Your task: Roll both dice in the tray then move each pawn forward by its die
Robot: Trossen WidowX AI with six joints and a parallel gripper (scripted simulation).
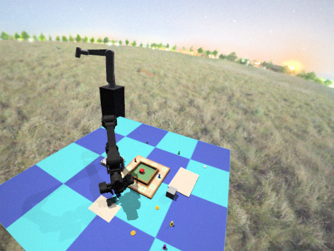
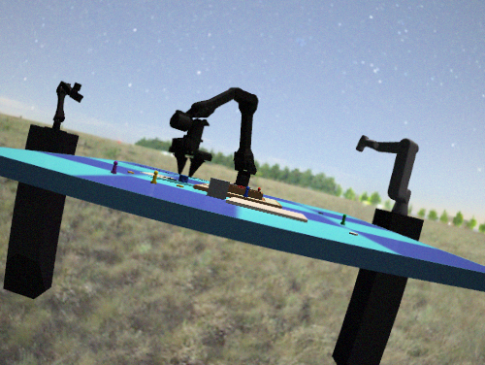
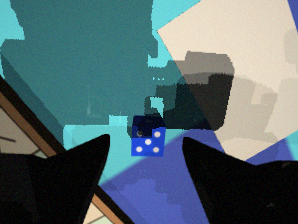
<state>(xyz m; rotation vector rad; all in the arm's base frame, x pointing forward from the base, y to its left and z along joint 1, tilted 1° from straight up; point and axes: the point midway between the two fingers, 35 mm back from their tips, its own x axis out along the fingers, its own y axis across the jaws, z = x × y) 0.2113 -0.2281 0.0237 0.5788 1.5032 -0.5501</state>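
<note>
Now: gripper tip 290 mm to the right of the red pawn and 50 mm past it. From my gripper tip the other things lie so: green tray 210 mm to the left, 60 mm ahead, 20 mm below; then grey block 290 mm ahead, 140 mm to the left; then blue pawn 230 mm to the left, 170 mm ahead.
</note>
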